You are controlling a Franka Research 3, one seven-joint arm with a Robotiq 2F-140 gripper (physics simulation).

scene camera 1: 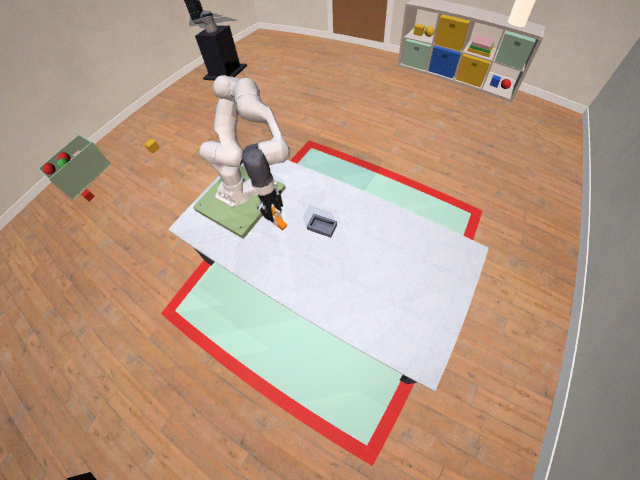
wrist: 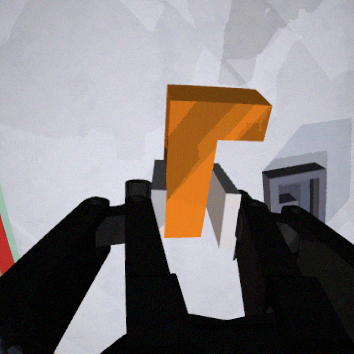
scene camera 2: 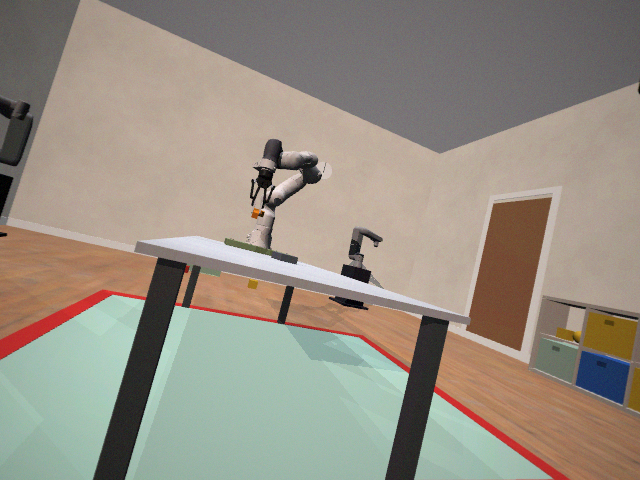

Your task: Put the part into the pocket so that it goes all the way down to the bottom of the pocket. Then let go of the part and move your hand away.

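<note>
An orange L-shaped part point(scene camera 1: 279, 220) point(scene camera 2: 256, 213) point(wrist: 189, 150) is held between the finger pads of my gripper point(scene camera 1: 272, 210) point(scene camera 2: 261, 207) point(wrist: 184, 180). In the wrist view its short arm points right at the far end. My gripper is shut on the part's long arm and holds it well above the table. The dark grey block with the pocket point(scene camera 1: 322, 226) point(scene camera 2: 284, 256) point(wrist: 268, 190) lies on the table, to the right of the part in scene camera 1 and in the wrist view. My right finger hides some of the block in the wrist view.
The arm's green base plate point(scene camera 1: 242, 228) point(scene camera 2: 240, 244) lies beside the gripper on the white table point(scene camera 1: 361, 289) point(scene camera 2: 217, 258). The block stands low on the table with raised walls. A shelf unit point(scene camera 1: 471, 16) and a green bin point(scene camera 1: 82, 170) stand away on the floor.
</note>
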